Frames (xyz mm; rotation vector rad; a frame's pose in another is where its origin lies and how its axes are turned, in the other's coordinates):
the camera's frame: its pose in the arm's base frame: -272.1 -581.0 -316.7 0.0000 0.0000 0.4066
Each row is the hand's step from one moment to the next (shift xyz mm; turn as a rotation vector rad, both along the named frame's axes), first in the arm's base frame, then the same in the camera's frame.
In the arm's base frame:
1: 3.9 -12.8 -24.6 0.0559 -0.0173 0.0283
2: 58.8 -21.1 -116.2 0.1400 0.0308 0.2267
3: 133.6 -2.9 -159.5 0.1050 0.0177 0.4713
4: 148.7 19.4 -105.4 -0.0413 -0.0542 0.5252
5: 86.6 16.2 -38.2 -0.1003 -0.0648 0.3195
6: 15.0 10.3 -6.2 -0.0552 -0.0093 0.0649
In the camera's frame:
1: -1.5 -13.3 -24.6 0.0445 -0.0380 0.0283
2: 45.7 -42.6 -116.2 0.1408 -0.0271 0.2267
3: 121.6 -55.5 -159.5 0.1034 -0.0253 0.4713
4: 144.2 -41.0 -105.4 -0.0594 -0.0334 0.5252
5: 85.9 -19.4 -38.2 -0.1178 -0.0198 0.3195
6: 17.9 3.5 -6.2 -0.0544 0.0133 0.0649

